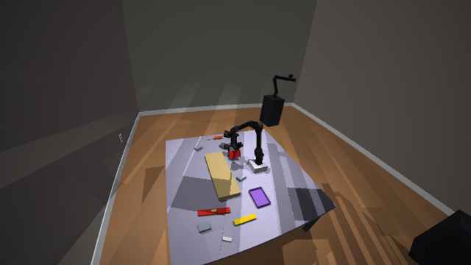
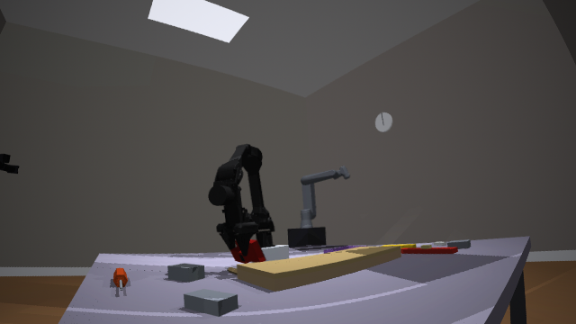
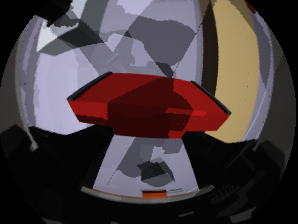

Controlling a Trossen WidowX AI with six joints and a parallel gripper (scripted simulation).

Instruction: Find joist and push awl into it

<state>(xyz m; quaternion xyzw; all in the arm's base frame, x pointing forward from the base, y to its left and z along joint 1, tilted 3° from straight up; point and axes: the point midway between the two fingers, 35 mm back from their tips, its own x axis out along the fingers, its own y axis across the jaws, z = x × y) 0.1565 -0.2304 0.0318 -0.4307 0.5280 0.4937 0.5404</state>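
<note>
My gripper tip is now 50 mm above the awl and 30 mm to the left of it. Round my gripper tip: orange-handled tool (370 mm to the right, 80 mm ahead, 40 mm below); then red stud finder (20 mm ahead); then purple tray (530 mm to the left, 40 mm below, 30 mm ahead).
</note>
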